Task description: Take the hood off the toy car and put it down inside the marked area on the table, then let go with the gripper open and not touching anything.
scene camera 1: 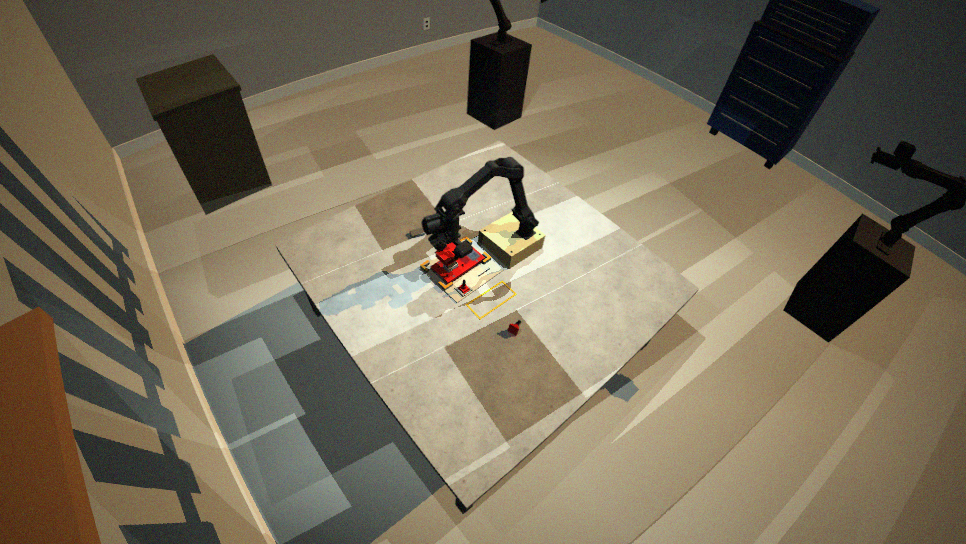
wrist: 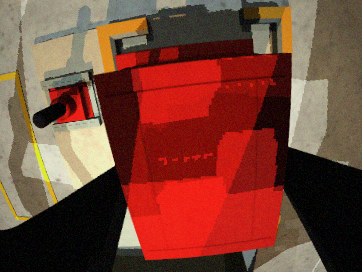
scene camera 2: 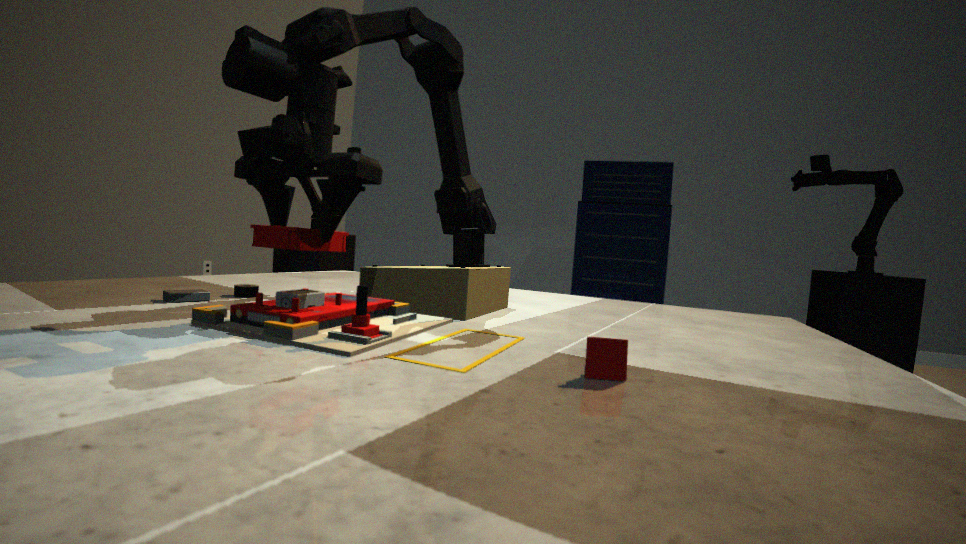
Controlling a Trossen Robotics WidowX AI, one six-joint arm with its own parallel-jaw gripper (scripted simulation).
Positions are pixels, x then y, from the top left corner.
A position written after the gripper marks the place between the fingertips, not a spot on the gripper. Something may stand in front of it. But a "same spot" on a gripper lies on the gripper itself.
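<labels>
You can see the gripper in scene camera 2 [301, 240], and it's there in scene camera 1 and the wrist view too. There's a spot on the gripper [wrist: 87, 223] that is the same spot as the one on the gripper [scene camera 1: 454, 254].
</labels>
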